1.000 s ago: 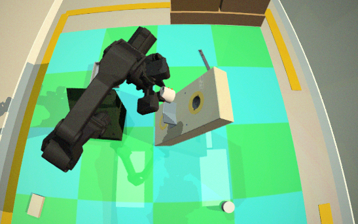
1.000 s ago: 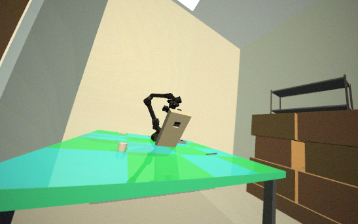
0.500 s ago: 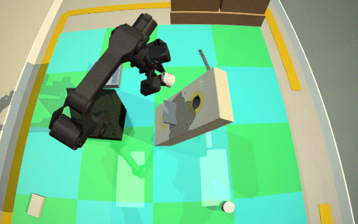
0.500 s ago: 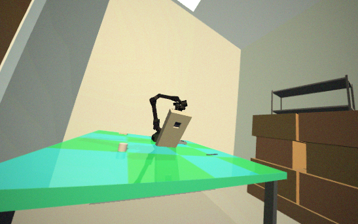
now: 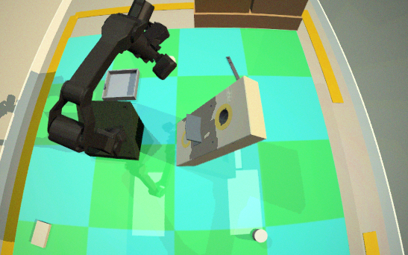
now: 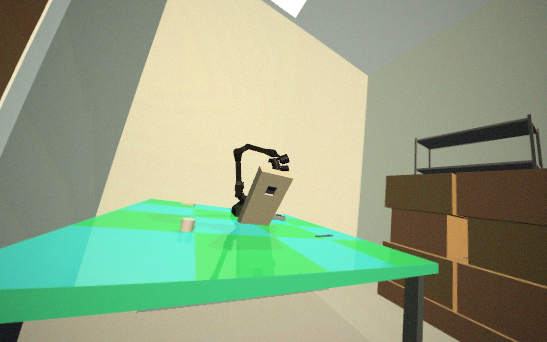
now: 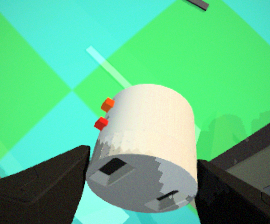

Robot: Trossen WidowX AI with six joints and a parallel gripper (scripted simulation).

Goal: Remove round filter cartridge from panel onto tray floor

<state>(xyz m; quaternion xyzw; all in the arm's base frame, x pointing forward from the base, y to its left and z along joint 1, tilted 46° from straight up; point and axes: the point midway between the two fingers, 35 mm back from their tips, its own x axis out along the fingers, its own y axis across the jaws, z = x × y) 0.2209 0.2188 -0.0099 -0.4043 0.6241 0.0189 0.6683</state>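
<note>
Right now the grey tray is 23 cm behind my gripper tip, 11 cm to the left of it and 25 cm below it. From my gripper tip the other things lie so: round filter cartridge (right at my gripper tip); pale block (56 cm behind, 51 cm to the right, 25 cm below); grey service panel (13 cm ahead, 20 cm to the right, 11 cm below).
</note>
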